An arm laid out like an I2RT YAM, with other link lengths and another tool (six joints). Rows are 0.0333 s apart.
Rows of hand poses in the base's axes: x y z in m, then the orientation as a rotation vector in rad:
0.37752 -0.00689 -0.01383 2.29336 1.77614 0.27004
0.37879 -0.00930 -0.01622 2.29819 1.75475 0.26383
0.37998 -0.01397 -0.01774 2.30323 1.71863 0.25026
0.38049 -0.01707 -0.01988 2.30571 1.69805 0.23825
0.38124 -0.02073 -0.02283 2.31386 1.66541 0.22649
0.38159 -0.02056 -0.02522 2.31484 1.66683 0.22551
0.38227 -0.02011 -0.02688 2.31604 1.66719 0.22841
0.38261 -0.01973 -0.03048 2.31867 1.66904 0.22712
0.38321 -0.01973 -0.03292 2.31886 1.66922 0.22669
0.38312 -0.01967 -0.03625 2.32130 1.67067 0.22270
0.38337 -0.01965 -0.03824 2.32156 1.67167 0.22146
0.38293 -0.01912 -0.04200 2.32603 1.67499 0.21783
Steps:
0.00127 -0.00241 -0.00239 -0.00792 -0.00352 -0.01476
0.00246 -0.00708 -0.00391 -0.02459 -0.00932 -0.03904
0.00297 -0.01018 -0.00605 -0.03627 -0.01059 -0.05320
0.00372 -0.01384 -0.00900 -0.04832 -0.01383 -0.07658
0.00407 -0.01367 -0.01139 -0.04762 -0.01227 -0.07614
0.00475 -0.01322 -0.01305 -0.04531 -0.01295 -0.07607
0.00509 -0.01284 -0.01665 -0.04350 -0.01021 -0.07594
0.00569 -0.01284 -0.01909 -0.04352 -0.00983 -0.07593
0.00560 -0.01278 -0.02242 -0.04326 -0.00601 -0.07622
0.00585 -0.01276 -0.02441 -0.04332 -0.00485 -0.07581
0.00541 -0.01223 -0.02817 -0.04086 0.00058 -0.07562

